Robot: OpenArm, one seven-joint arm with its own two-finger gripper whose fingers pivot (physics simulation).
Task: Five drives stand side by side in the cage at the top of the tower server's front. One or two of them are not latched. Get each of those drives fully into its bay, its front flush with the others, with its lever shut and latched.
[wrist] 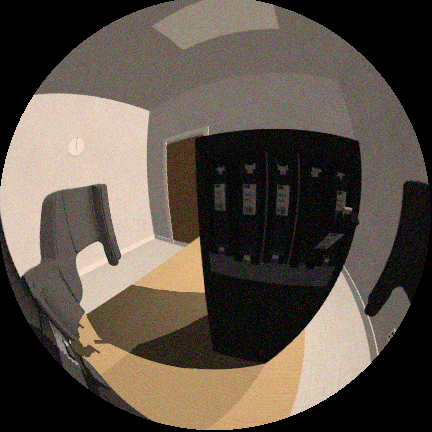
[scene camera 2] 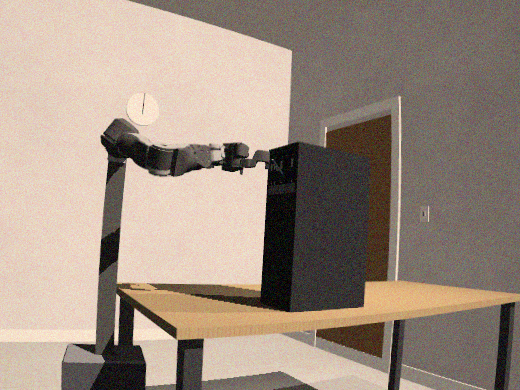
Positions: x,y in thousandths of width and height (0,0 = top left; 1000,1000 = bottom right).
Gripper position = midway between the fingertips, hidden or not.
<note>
In view: the gripper (scene camera 2: 491,419), a drive lever (wrist: 578,427), a black tower server (scene camera 2: 607,617) and a robot arm post (scene camera 2: 212,612).
The gripper is seen too in the wrist view (wrist: 501,568). The black tower server also shows in the wrist view (wrist: 587,742).
</note>
